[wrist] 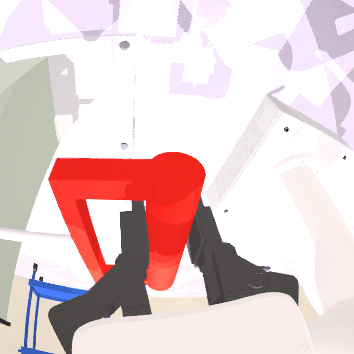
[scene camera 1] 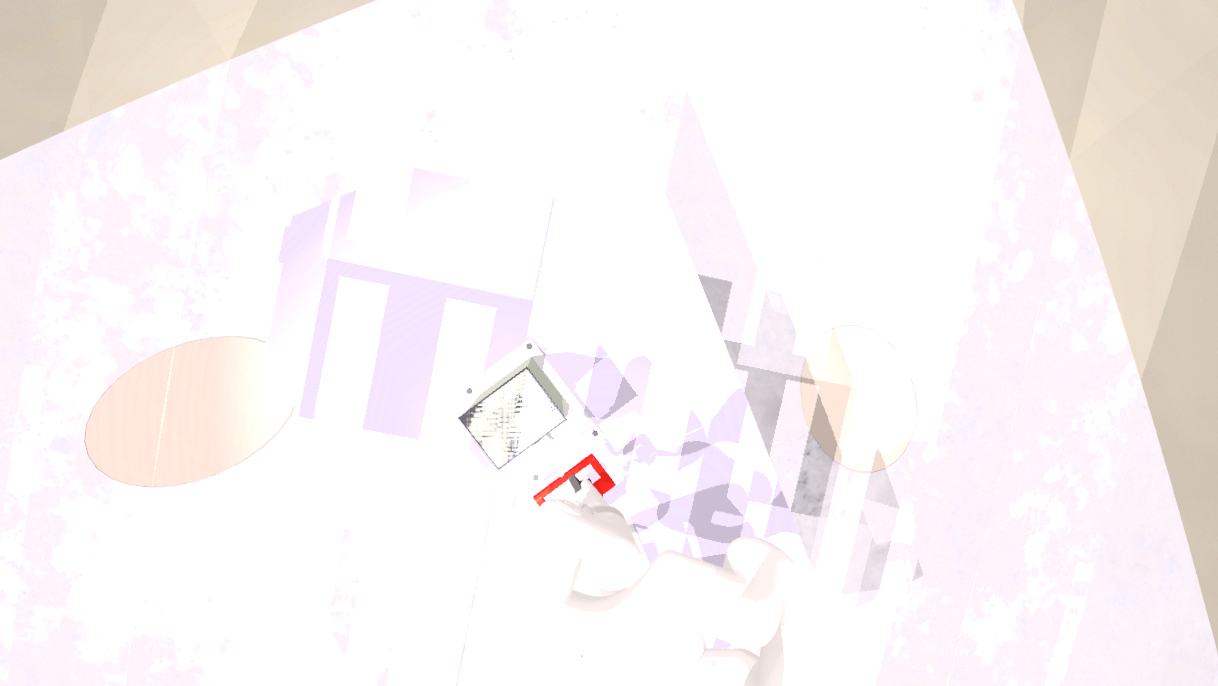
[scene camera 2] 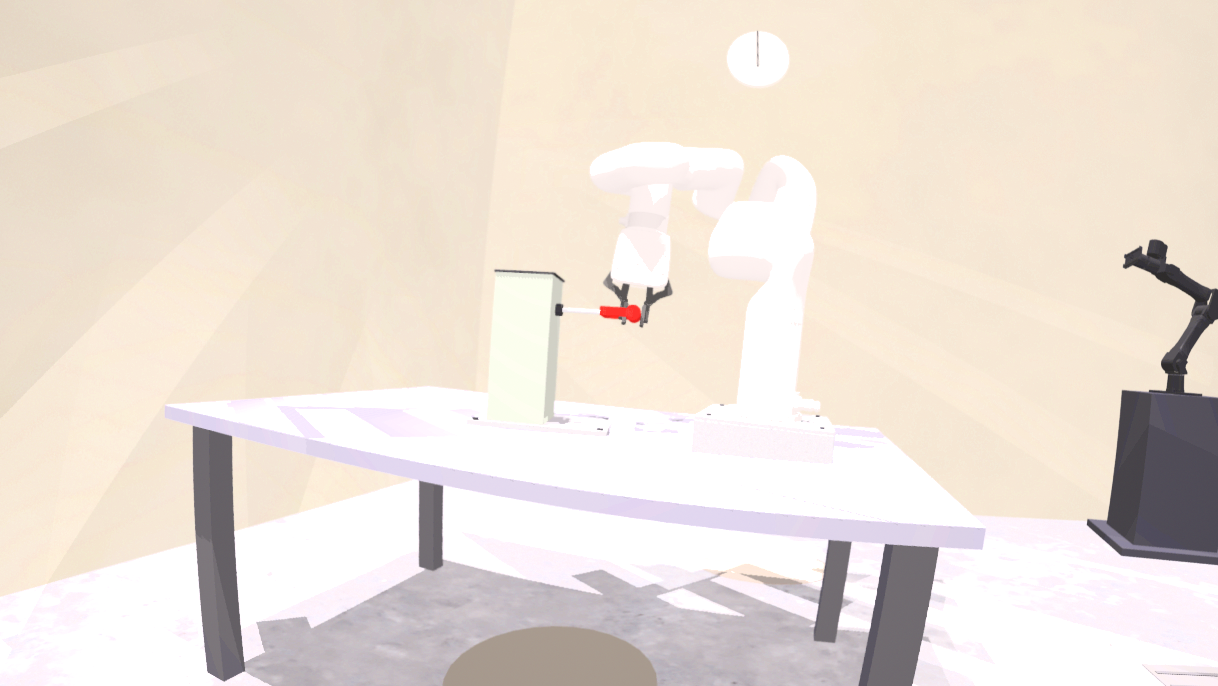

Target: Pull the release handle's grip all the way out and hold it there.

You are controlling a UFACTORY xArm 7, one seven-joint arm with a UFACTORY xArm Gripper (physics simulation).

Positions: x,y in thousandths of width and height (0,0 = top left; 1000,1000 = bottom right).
Labels:
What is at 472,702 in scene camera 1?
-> The gripper.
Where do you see a bolted base plate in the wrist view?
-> At 258,219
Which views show the gripper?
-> The wrist view, scene camera 1 and scene camera 2: all of them.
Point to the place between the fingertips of the gripper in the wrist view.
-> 456,572

